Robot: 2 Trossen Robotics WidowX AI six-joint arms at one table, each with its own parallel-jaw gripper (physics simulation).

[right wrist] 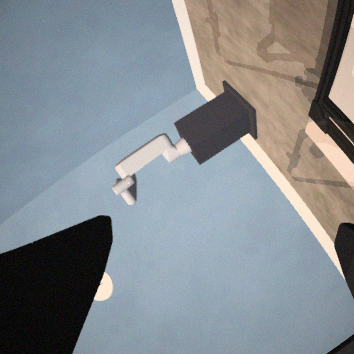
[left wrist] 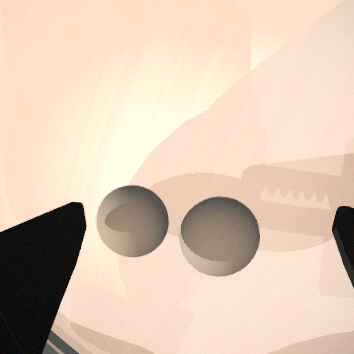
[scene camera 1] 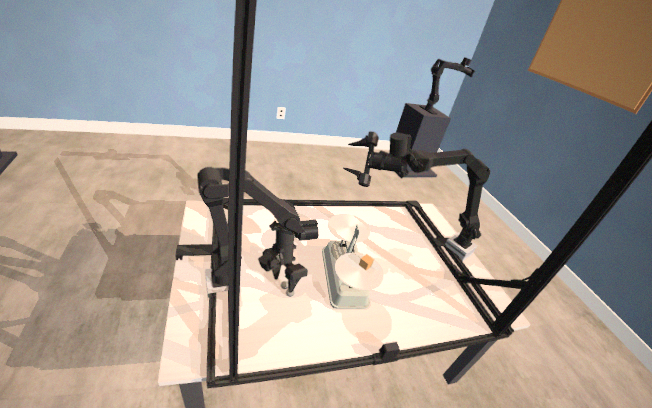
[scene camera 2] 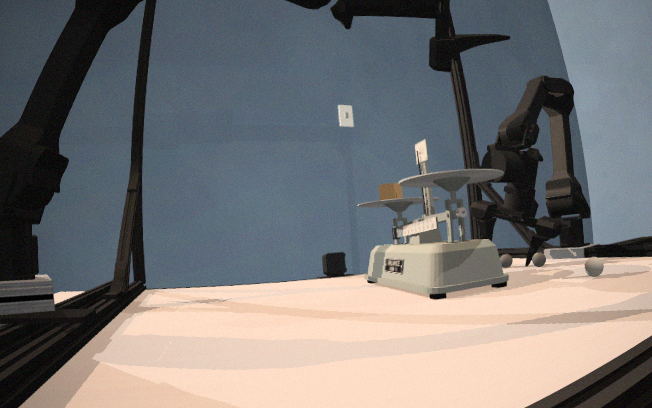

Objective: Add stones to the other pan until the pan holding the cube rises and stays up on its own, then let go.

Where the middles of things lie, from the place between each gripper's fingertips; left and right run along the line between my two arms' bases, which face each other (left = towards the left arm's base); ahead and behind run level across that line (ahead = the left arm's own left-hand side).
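Grey balance scale (scene camera 2: 426, 264), from my left hand: 10 mm ahead of it, 230 mm to the right of it, 100 mm above it.
From my right hand, the scale: 30 mm to the left of it, 260 mm behind it, 230 mm below it.
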